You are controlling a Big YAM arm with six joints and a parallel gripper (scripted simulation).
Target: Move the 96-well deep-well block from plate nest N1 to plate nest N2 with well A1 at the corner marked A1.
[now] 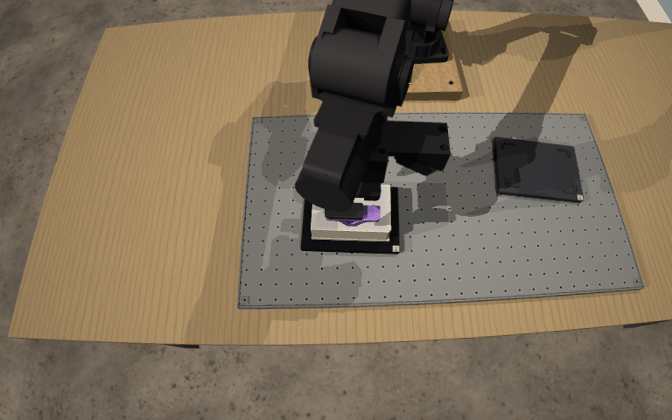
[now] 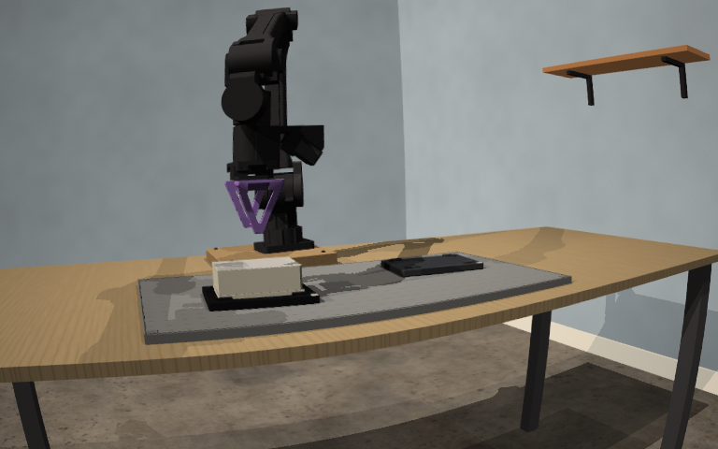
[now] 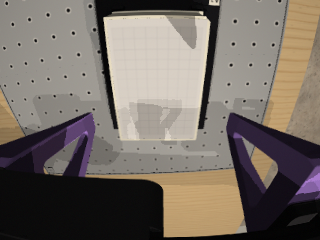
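The cream 96-well deep-well block lies 8 cm below my hand. Also, from my hand: black nest N1 (11 cm below); then black plate nest N2 (7 cm behind, 36 cm to the left, 11 cm below).
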